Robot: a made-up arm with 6 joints. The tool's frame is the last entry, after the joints. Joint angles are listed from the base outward.
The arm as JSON. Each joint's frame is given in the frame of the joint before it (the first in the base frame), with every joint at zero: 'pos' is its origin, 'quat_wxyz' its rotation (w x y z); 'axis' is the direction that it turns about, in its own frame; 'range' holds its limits. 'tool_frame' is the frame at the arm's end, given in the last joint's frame.
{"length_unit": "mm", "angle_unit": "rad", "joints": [
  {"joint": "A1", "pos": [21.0, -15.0, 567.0], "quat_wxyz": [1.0, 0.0, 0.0, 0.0], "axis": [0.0, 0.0, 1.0], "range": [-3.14, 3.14]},
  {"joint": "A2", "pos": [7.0, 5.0, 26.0], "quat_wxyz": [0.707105, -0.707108, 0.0, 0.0], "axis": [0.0, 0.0, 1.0], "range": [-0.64, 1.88]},
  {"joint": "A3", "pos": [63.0, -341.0, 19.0], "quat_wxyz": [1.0, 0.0, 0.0, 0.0], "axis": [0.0, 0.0, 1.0], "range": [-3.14, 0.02]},
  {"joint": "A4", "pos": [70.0, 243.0, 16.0], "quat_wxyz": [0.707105, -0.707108, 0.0, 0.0], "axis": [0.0, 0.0, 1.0], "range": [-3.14, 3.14]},
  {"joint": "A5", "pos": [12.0, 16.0, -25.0], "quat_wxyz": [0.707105, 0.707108, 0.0, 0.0], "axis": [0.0, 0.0, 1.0], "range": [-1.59, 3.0]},
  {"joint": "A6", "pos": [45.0, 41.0, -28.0], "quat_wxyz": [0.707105, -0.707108, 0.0, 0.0], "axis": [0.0, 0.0, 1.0], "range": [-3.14, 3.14]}
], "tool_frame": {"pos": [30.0, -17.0, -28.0], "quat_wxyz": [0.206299, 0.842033, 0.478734, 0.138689]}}
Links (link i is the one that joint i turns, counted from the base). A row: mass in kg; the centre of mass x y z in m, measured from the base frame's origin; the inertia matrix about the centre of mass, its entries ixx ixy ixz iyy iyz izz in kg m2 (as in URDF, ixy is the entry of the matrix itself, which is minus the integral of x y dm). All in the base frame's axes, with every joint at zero. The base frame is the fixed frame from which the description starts. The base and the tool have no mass.
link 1: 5.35; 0.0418 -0.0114 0.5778; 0.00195 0 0 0.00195 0 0.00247
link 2: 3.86; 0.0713 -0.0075 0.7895; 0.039 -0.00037 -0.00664 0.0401 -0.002 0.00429
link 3: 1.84; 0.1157 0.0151 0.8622; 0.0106 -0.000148 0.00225 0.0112 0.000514 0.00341
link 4: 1.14; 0.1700 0.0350 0.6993; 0.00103 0 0 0.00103 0 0.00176
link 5: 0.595; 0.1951 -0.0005 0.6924; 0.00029 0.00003 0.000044 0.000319 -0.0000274 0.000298
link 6: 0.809; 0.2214 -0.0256 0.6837; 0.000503 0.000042 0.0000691 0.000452 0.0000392 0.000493
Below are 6 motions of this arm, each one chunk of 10 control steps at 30 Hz.
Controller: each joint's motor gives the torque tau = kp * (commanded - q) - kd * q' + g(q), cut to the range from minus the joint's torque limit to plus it. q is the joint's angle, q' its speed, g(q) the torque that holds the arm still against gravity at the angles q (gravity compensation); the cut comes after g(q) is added. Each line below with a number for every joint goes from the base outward.
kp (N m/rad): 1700 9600 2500 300 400 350
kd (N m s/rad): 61 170 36 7.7 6.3 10
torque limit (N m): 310 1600 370 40 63 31
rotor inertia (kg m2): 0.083 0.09 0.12 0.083 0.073 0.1
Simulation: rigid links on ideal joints. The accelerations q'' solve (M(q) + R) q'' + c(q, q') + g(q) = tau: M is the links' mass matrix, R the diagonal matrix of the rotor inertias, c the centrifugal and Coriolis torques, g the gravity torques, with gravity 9.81 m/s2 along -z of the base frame. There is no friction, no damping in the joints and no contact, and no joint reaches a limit. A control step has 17 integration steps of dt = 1/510 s. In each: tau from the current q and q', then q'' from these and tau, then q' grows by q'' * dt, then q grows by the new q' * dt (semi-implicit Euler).
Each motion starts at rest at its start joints. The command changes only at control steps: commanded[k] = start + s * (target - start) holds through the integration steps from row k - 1 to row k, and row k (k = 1, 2, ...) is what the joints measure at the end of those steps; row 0 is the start. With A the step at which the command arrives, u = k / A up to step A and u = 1 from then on. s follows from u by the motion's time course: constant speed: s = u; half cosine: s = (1 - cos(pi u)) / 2; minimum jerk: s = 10 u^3 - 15 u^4 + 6 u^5; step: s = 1 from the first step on.
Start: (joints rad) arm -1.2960 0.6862 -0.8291 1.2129 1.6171 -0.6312
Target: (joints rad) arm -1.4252 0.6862 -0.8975 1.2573 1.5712 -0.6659
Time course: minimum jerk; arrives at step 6
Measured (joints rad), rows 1 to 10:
1: -1.2985 0.6862 -0.8315 1.2141 1.6156 -0.6320
2: -1.3123 0.6861 -0.8435 1.2204 1.6080 -0.6365
3: -1.3411 0.6860 -0.8636 1.2319 1.5944 -0.6451
4: -1.3769 0.6860 -0.8837 1.2446 1.5804 -0.6551
5: -1.4063 0.6861 -0.8956 1.2534 1.5718 -0.6624
6: -1.4208 0.6862 -0.8978 1.2565 1.5702 -0.6653
7: -1.4248 0.6862 -0.8976 1.2571 1.5709 -0.6659
8: -1.4253 0.6862 -0.8975 1.2572 1.5712 -0.6659
9: -1.4253 0.6862 -0.8975 1.2573 1.5712 -0.6659
10: -1.4252 0.6862 -0.8975 1.2573 1.5712 -0.6659

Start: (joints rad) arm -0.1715 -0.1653 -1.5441 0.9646 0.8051 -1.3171
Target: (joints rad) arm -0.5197 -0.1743 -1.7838 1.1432 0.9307 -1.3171
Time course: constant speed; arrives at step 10
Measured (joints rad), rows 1 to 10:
1: -0.1928 -0.1664 -1.5677 0.9778 0.8176 -1.3171
2: -0.2228 -0.1676 -1.5923 0.9950 0.8298 -1.3171
3: -0.2559 -0.1684 -1.6160 1.0130 0.8423 -1.3171
4: -0.2901 -0.1693 -1.6400 1.0309 0.8548 -1.3171
5: -0.3247 -0.1702 -1.6640 1.0487 0.8674 -1.3171
6: -0.3594 -0.1711 -1.6879 1.0666 0.8799 -1.3171
7: -0.3942 -0.1720 -1.7119 1.0844 0.8925 -1.3171
8: -0.4290 -0.1729 -1.7358 1.1023 0.9050 -1.3171
9: -0.4638 -0.1738 -1.7598 1.1202 0.9176 -1.3171
10: -0.4986 -0.1747 -1.7837 1.1380 0.9302 -1.3171

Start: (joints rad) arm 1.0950 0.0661 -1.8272 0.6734 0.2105 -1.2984
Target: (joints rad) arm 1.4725 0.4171 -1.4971 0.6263 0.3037 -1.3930
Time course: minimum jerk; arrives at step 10
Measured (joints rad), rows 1 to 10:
1: 1.0969 0.0688 -1.8243 0.6729 0.2111 -1.2990
2: 1.1090 0.0848 -1.8076 0.6702 0.2150 -1.3024
3: 1.1377 0.1204 -1.7711 0.6659 0.2254 -1.3104
4: 1.1844 0.1738 -1.7181 0.6599 0.2412 -1.3233
5: 1.2448 0.2377 -1.6563 0.6526 0.2595 -1.3395
6: 1.3112 0.3020 -1.5955 0.6447 0.2775 -1.3567
7: 1.3743 0.3569 -1.5450 0.6374 0.2924 -1.3723
8: 1.4247 0.3949 -1.5116 0.6318 0.3021 -1.3839
9: 1.4563 0.4134 -1.4971 0.6284 0.3059 -1.3905
10: 1.4696 0.4172 -1.4961 0.6268 0.3053 -1.3927

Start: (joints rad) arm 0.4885 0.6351 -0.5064 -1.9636 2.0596 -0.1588
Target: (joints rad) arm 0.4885 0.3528 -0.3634 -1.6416 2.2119 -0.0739
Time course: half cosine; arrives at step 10
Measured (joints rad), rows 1 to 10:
1: 0.4885 0.6290 -0.5030 -1.9580 2.0633 -0.1574
2: 0.4886 0.6105 -0.4930 -1.9394 2.0743 -0.1527
3: 0.4887 0.5807 -0.4773 -1.9072 2.0917 -0.1445
4: 0.4887 0.5424 -0.4575 -1.8646 2.1134 -0.1336
5: 0.4887 0.4994 -0.4353 -1.8159 2.1373 -0.1209
6: 0.4887 0.4559 -0.4132 -1.7659 2.1610 -0.1079
7: 0.4887 0.4161 -0.3931 -1.7195 2.1822 -0.0956
8: 0.4887 0.3839 -0.3771 -1.6812 2.1988 -0.0854
9: 0.4886 0.3624 -0.3669 -1.6548 2.2093 -0.0782
10: 0.4886 0.3539 -0.3634 -1.6429 2.2126 -0.0747

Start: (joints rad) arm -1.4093 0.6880 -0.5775 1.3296 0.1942 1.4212
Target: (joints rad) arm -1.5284 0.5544 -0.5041 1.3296 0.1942 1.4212
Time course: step
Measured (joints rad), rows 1 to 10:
1: -1.4787 0.5700 -0.5063 1.3290 0.1943 1.4213
2: -1.5147 0.5559 -0.5040 1.3312 0.1915 1.4211
3: -1.5248 0.5546 -0.5042 1.3296 0.1939 1.4211
4: -1.5275 0.5544 -0.5041 1.3295 0.1942 1.4212
5: -1.5282 0.5544 -0.5041 1.3296 0.1942 1.4212
6: -1.5283 0.5544 -0.5041 1.3296 0.1942 1.4212
7: -1.5284 0.5544 -0.5041 1.3296 0.1942 1.4212
8: -1.5284 0.5544 -0.5041 1.3296 0.1942 1.4212
9: -1.5284 0.5544 -0.5041 1.3296 0.1942 1.4212
10: -1.5284 0.5544 -0.5041 1.3296 0.1942 1.4212

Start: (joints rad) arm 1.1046 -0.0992 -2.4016 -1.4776 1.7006 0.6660
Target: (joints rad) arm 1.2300 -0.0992 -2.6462 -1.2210 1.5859 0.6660
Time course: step
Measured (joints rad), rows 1 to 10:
1: 1.1811 -0.1001 -2.6321 -1.3046 1.5851 0.6656
2: 1.2131 -0.1066 -2.6574 -1.2260 1.5801 0.6662
3: 1.2232 -0.0986 -2.6440 -1.2182 1.5873 0.6660
4: 1.2272 -0.0988 -2.6455 -1.2199 1.5860 0.6660
5: 1.2290 -0.0994 -2.6465 -1.2211 1.5858 0.6660
6: 1.2296 -0.0992 -2.6462 -1.2211 1.5859 0.6660
7: 1.2298 -0.0992 -2.6462 -1.2210 1.5859 0.6660
8: 1.2299 -0.0992 -2.6462 -1.2210 1.5859 0.6660
9: 1.2300 -0.0992 -2.6462 -1.2210 1.5859 0.6660
10: 1.2300 -0.0992 -2.6462 -1.2210 1.5859 0.6660

